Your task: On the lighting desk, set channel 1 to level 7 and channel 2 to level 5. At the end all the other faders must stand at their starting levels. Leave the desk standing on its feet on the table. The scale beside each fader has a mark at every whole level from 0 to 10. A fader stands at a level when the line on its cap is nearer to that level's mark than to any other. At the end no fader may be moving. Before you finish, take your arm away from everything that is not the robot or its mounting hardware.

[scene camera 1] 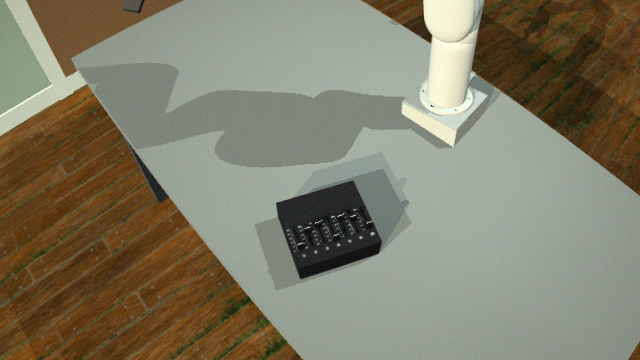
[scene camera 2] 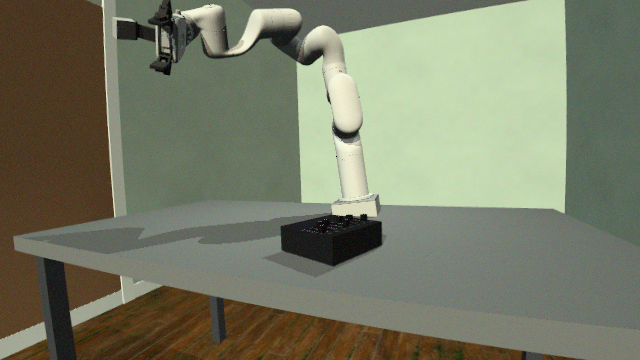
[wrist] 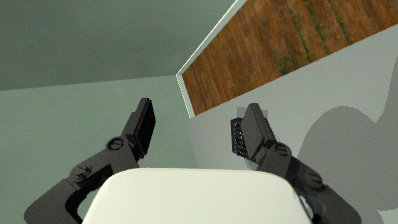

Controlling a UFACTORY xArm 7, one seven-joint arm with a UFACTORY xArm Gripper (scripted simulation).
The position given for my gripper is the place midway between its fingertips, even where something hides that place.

Note:
In view: my gripper (scene camera 2: 156, 46).
My gripper shows as well in the wrist view (wrist: 199, 111).

